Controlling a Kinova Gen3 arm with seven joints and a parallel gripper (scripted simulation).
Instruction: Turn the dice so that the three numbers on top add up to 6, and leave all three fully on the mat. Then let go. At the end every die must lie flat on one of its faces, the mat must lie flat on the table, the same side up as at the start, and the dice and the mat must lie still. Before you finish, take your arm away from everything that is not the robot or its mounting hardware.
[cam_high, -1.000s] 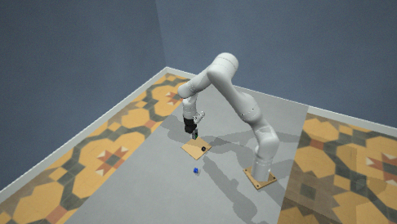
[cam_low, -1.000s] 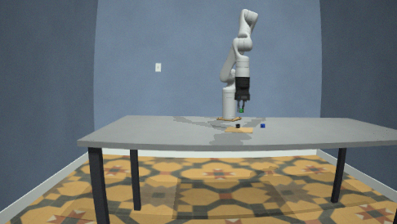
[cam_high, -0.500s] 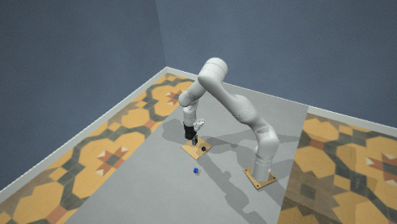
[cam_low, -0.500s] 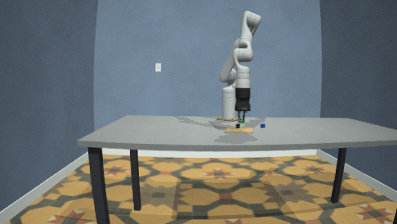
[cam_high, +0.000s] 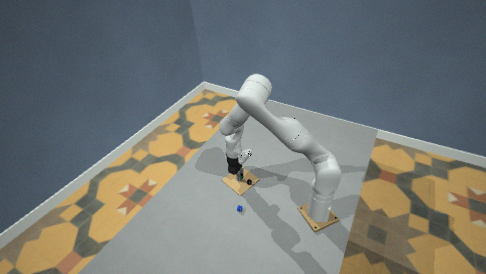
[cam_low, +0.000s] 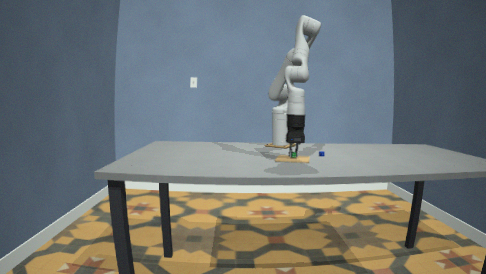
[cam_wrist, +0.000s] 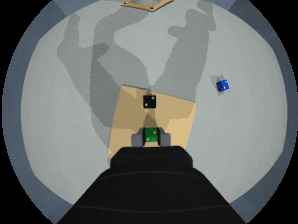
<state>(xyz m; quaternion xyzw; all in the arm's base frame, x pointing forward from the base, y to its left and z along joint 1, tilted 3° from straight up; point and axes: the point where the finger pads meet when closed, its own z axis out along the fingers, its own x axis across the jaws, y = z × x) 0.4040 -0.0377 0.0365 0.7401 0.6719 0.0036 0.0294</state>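
Now: the green die 1 cm below my hand. From my hand the other things lie so: black die 5 cm behind, 1 cm below; then blue die 7 cm behind, 16 cm to the left, 2 cm below; then tan mat 3 cm below.
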